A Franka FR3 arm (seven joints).
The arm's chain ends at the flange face. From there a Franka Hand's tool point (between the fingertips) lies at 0.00 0.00 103.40 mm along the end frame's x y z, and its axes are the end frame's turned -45 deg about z.
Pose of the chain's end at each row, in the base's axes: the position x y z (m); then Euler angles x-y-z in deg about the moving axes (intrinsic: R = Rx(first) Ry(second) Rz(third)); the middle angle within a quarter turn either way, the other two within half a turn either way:
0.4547 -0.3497 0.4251 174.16 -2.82 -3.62
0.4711 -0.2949 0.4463 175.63 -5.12 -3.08
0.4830 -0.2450 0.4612 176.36 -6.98 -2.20
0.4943 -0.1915 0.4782 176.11 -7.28 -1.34
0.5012 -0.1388 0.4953 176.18 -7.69 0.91
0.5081 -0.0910 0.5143 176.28 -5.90 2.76
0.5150 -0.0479 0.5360 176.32 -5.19 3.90
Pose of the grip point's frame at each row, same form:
0.4496 -0.3602 0.3224 174.16 -2.82 -48.62
0.4619 -0.3027 0.3436 175.63 -5.12 -48.08
0.4704 -0.2515 0.3588 176.36 -6.98 -47.20
0.4812 -0.1985 0.3759 176.11 -7.28 -46.34
0.4874 -0.1456 0.3931 176.18 -7.69 -44.09
0.4975 -0.0977 0.4117 176.28 -5.90 -42.24
0.5056 -0.0545 0.4332 176.32 -5.19 -41.10

